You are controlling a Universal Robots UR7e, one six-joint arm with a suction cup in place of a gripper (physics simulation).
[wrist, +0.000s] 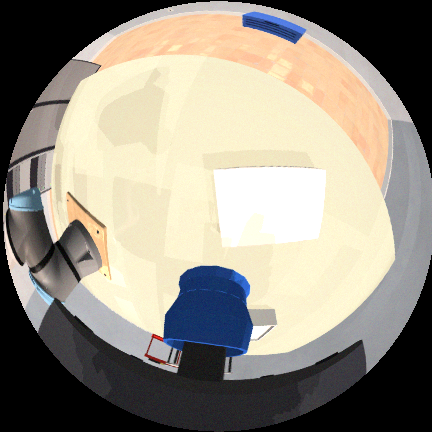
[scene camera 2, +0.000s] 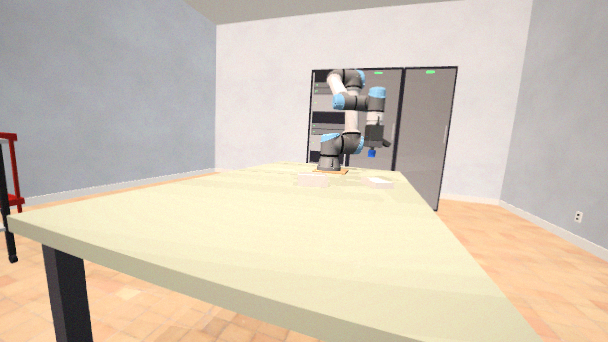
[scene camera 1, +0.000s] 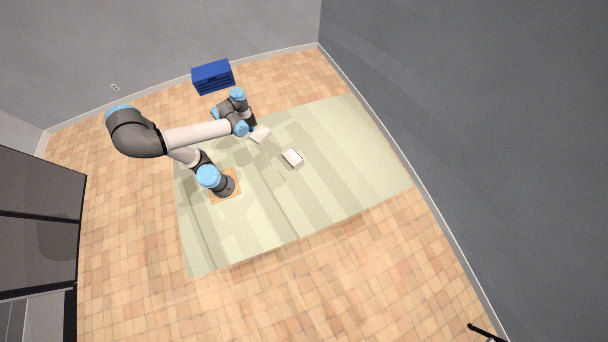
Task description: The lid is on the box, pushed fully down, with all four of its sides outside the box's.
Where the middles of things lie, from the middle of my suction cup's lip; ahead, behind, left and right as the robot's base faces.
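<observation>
My suction cup is 130 mm above the white lid (wrist: 267, 204), and it's 40 mm to the right of the lid and 40 mm short of it.
</observation>
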